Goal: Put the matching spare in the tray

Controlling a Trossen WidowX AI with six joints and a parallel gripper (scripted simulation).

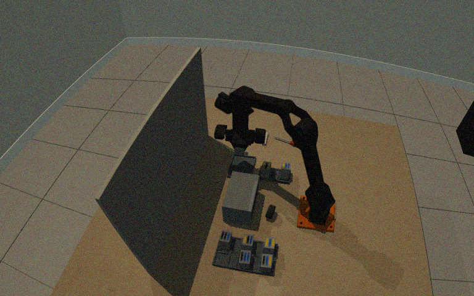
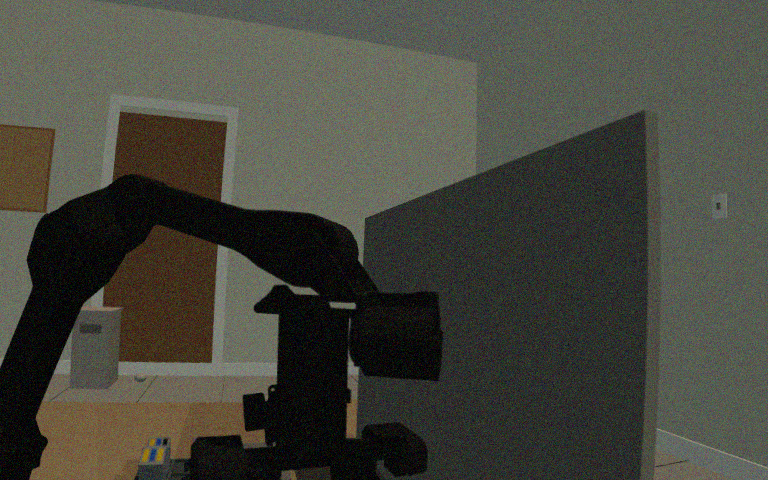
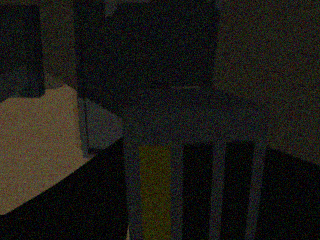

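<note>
My gripper tip is now 150 mm past the rack and 90 mm above it. The rest, counted from my gripper tip: grey spare (30 mm above); grey panel (220 mm to the left, 160 mm ahead, 130 mm above).
</note>
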